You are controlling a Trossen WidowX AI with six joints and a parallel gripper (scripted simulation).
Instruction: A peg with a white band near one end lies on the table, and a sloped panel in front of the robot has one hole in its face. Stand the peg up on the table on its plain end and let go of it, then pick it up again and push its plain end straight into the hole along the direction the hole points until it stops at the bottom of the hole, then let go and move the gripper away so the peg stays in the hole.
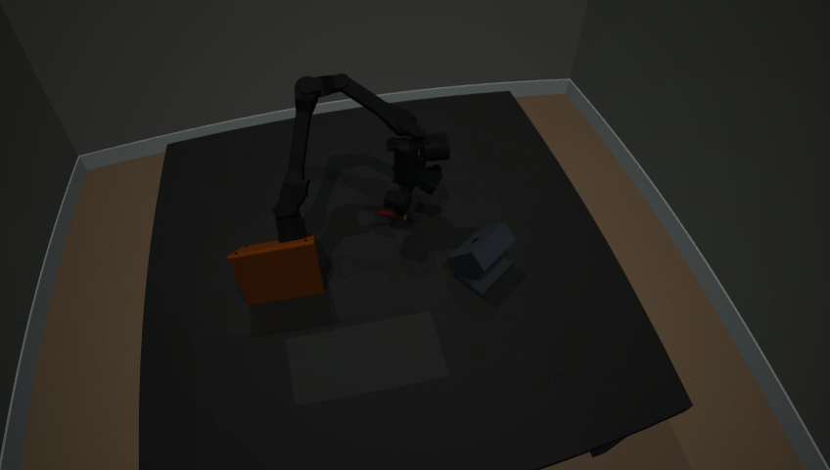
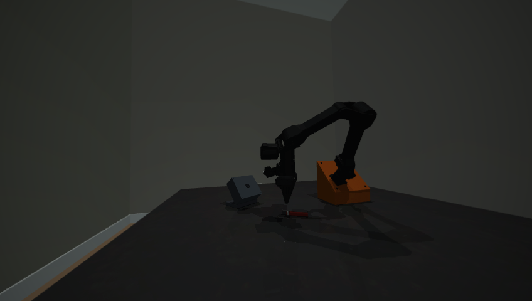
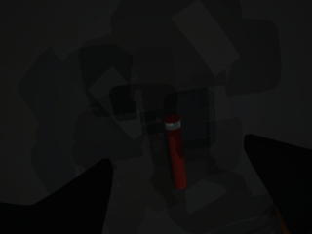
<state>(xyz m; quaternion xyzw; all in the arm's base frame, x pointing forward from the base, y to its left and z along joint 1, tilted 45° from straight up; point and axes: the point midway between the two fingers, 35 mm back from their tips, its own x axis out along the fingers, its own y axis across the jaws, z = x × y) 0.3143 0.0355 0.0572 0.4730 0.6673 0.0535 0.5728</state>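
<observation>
Right now my gripper tip is 5 cm above the red peg, 1 cm to the right of it and 1 cm past it. From my gripper tip the other things lie so: sloped panel 22 cm to the right, 12 cm ahead, 2 cm above.
</observation>
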